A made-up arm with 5 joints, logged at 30 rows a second.
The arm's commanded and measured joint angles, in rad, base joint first. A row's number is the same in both.
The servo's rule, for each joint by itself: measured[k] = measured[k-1] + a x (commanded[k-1-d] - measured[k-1]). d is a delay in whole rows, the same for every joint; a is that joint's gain. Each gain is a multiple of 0.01, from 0.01 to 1. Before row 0 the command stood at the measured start. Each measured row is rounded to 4 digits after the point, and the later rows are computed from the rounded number. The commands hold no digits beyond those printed.
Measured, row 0: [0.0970, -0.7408, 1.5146, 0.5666, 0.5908]
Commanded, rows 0 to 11: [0.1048, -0.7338, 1.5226, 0.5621, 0.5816]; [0.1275, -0.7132, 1.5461, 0.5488, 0.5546]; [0.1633, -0.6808, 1.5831, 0.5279, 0.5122]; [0.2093, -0.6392, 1.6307, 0.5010, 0.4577]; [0.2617, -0.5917, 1.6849, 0.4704, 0.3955]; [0.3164, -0.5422, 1.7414, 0.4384, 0.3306]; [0.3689, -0.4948, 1.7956, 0.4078, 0.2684]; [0.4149, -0.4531, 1.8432, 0.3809, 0.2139]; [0.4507, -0.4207, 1.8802, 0.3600, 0.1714]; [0.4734, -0.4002, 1.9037, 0.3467, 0.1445]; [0.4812, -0.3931, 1.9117, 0.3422, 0.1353]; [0.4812, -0.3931, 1.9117, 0.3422, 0.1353]
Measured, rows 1 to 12: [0.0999, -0.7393, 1.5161, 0.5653, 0.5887]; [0.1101, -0.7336, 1.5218, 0.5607, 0.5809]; [0.1298, -0.7220, 1.5334, 0.5515, 0.5651]; [0.1592, -0.7038, 1.5519, 0.5374, 0.5404]; [0.1971, -0.6791, 1.5772, 0.5186, 0.5071]; [0.2412, -0.6490, 1.6084, 0.4961, 0.4665]; [0.2884, -0.6151, 1.6440, 0.4714, 0.4209]; [0.3352, -0.5795, 1.6818, 0.4461, 0.3733]; [0.3779, -0.5446, 1.7195, 0.4220, 0.3269]; [0.4132, -0.5128, 1.7545, 0.4009, 0.2849]; [0.4384, -0.4865, 1.7844, 0.3845, 0.2505]; [0.4542, -0.4660, 1.8086, 0.3727, 0.2240]
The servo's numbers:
d 0
a 0.37 0.22 0.19 0.28 0.23

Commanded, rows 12 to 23: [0.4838, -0.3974, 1.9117, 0.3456, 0.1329]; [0.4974, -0.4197, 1.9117, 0.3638, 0.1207]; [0.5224, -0.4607, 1.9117, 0.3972, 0.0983]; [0.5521, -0.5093, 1.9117, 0.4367, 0.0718]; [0.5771, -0.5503, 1.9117, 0.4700, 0.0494]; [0.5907, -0.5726, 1.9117, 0.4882, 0.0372]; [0.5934, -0.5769, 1.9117, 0.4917, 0.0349]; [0.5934, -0.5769, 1.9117, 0.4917, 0.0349]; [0.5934, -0.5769, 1.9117, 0.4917, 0.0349]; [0.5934, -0.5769, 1.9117, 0.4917, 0.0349]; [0.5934, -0.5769, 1.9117, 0.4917, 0.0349]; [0.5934, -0.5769, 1.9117, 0.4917, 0.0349]
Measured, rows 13 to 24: [0.4652, -0.4509, 1.8282, 0.3651, 0.2030]; [0.4771, -0.4440, 1.8441, 0.3647, 0.1841]; [0.4939, -0.4477, 1.8569, 0.3738, 0.1644]; [0.5154, -0.4613, 1.8673, 0.3914, 0.1431]; [0.5382, -0.4809, 1.8757, 0.4134, 0.1215]; [0.5576, -0.5011, 1.8825, 0.4343, 0.1021]; [0.5708, -0.5178, 1.8880, 0.4504, 0.0866]; [0.5792, -0.5308, 1.8925, 0.4620, 0.0747]; [0.5845, -0.5409, 1.8961, 0.4703, 0.0655]; [0.5878, -0.5488, 1.8991, 0.4763, 0.0585]; [0.5899, -0.5550, 1.9015, 0.4806, 0.0531]; [0.5912, -0.5598, 1.9034, 0.4837, 0.0489]
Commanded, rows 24 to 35: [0.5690, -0.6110, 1.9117, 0.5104, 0.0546]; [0.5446, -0.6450, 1.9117, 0.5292, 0.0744]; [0.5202, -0.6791, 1.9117, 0.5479, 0.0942]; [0.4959, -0.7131, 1.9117, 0.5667, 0.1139]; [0.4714, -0.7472, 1.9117, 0.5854, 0.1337]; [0.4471, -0.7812, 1.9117, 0.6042, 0.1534]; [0.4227, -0.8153, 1.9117, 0.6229, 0.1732]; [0.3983, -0.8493, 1.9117, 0.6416, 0.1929]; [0.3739, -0.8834, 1.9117, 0.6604, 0.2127]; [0.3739, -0.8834, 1.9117, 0.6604, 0.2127]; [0.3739, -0.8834, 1.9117, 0.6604, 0.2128]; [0.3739, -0.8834, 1.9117, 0.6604, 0.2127]
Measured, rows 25 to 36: [0.5830, -0.5711, 1.9050, 0.4912, 0.0502]; [0.5688, -0.5874, 1.9063, 0.5018, 0.0558]; [0.5508, -0.6076, 1.9073, 0.5147, 0.0646]; [0.5305, -0.6308, 1.9081, 0.5293, 0.0759]; [0.5086, -0.6564, 1.9088, 0.5450, 0.0892]; [0.4858, -0.6839, 1.9094, 0.5616, 0.1040]; [0.4625, -0.7128, 1.9098, 0.5788, 0.1199]; [0.4387, -0.7428, 1.9102, 0.5964, 0.1367]; [0.4147, -0.7737, 1.9105, 0.6143, 0.1542]; [0.3996, -0.7978, 1.9107, 0.6272, 0.1677]; [0.3901, -0.8166, 1.9109, 0.6365, 0.1781]; [0.3841, -0.8313, 1.9111, 0.6432, 0.1861]
